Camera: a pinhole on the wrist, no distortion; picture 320 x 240 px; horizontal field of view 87.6 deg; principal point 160.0 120.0 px. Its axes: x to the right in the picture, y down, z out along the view. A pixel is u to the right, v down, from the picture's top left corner.
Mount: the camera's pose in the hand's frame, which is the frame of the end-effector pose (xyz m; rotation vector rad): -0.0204 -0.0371 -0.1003 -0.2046 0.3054 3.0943
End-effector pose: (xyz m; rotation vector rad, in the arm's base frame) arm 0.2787 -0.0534 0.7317 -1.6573 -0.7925 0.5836
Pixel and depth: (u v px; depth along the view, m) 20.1 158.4 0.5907
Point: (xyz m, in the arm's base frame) 0.1028 0.6114 0.6764
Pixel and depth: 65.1 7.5 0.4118
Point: 0.2447 0.2148 0.3701
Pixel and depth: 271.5 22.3 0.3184
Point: 0.0410 -0.1880 0.4847
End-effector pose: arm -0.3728 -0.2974 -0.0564 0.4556 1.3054 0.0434
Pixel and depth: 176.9 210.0 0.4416
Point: -0.1041 -0.6120 0.0686
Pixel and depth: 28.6 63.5 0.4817
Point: 0.1189 -0.1344 -0.1858
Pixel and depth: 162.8 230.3 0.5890
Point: 0.0377 -0.7713 0.0511
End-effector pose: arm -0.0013 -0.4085 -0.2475 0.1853 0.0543 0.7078
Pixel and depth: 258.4 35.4 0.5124
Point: -0.4583 -0.4596 0.1100
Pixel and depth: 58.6 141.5 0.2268
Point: 0.0949 -0.3913 -0.1091
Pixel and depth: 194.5 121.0 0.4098
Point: -0.1151 -0.5227 0.0405
